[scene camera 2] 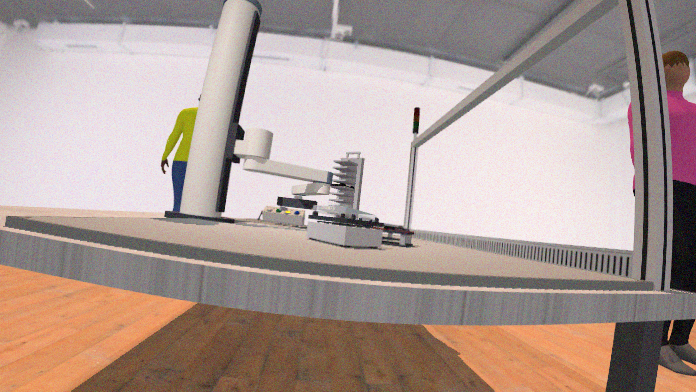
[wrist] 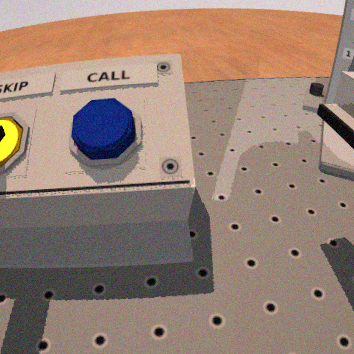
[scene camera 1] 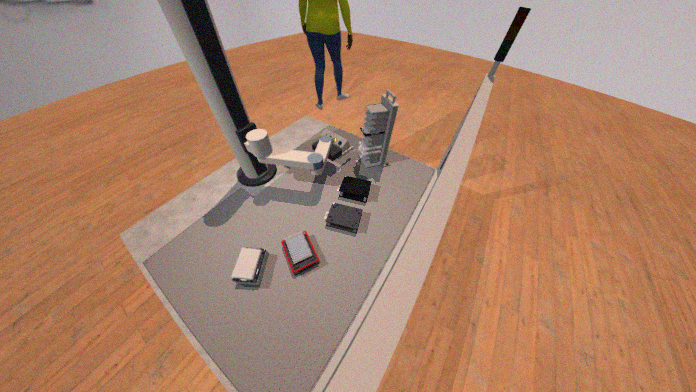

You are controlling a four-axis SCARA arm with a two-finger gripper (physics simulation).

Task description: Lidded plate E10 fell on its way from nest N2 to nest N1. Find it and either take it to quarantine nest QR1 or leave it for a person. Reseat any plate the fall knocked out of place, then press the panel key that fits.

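Frame: origin at the arm's base, x back, y up, z left, level; centimetres.
Seen in the pictures: gripper, between the fingertips: (scene camera 2: 302, 211) (wrist: 161, 95) (scene camera 1: 343, 142); arm's base, origin of its link: (scene camera 1: 257, 172).
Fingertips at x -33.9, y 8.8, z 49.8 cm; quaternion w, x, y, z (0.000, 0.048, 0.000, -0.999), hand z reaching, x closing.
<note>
Offsets run from my fingertips to a thing's top centre. "pt": to the spot under its first point.
My gripper (scene camera 1: 327, 149) (scene camera 2: 297, 202) is open and empty, low beside the key panel @(dy +0.9, dx +9.7, dz +2.8 cm) (scene camera 2: 283, 217) (wrist: 100, 215). In the wrist view, the blue CALL key @(dy +0.0, dx +2.5, dz -0.3 cm) (wrist: 103, 127) stands up from its collar, and part of the yellow SKIP key @(pt dy -1.2, dx +6.7, dz +0.1 cm) (wrist: 9, 140) shows left of it. In scene camera 1, a red-edged nest @(pt dy -3.5, dx -32.9, dz -81.5 cm) (scene camera 1: 296, 271) bears a pale grey plate @(dy -1.3, dx -26.7, dz -73.3 cm) (scene camera 1: 300, 247). A white-topped block @(dy +0.2, dx -14.6, dz -91.5 cm) (scene camera 1: 249, 264) is left of it. Two dark nests @(pt dy -2.8, dx -34.8, dz -47.8 cm) (scene camera 1: 345, 217) @(pt dy -1.8, dx -28.9, dz -29.3 cm) (scene camera 1: 355, 188) stand further back. Labels are too small to read; I cannot tell which item is E10.
A tall plate rack (scene camera 1: 391, 131) (scene camera 2: 359, 185) stands right of the panel. The arm's column (scene camera 1: 210, 90) (scene camera 2: 215, 110) rises at the left. A person in yellow (scene camera 1: 322, 17) (scene camera 2: 186, 132) stands behind the bench; one in pink (scene camera 2: 681, 135) stands at the right. A signal tower (scene camera 1: 512, 35) (scene camera 2: 416, 120) tops a frame post.
</note>
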